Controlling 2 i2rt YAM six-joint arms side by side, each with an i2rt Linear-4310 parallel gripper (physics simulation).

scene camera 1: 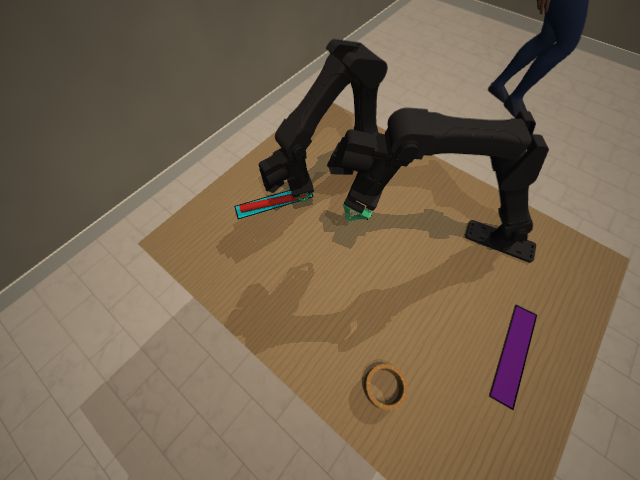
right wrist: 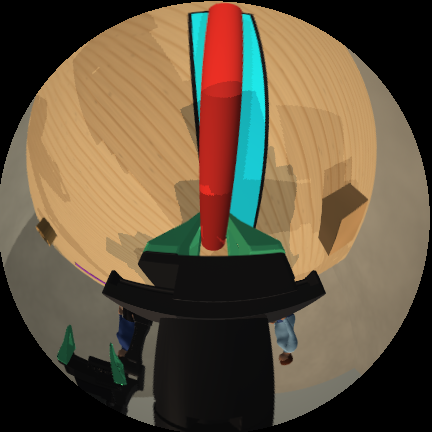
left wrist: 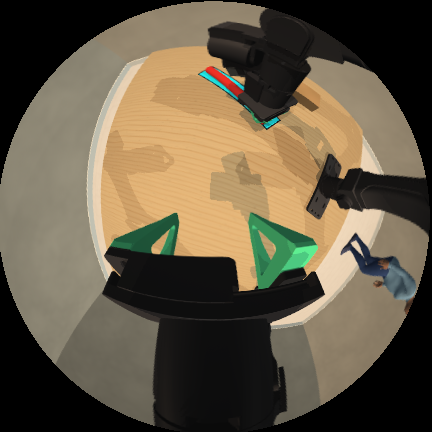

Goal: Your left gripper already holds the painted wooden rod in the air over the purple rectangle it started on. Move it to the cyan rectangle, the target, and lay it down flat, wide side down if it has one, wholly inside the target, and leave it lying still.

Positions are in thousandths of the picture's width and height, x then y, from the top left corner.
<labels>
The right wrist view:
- my left gripper: 205, 777
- my right gripper: 494, 501
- red rod: 515, 147
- wooden block: 791, 492
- cyan rectangle: 582, 360
</labels>
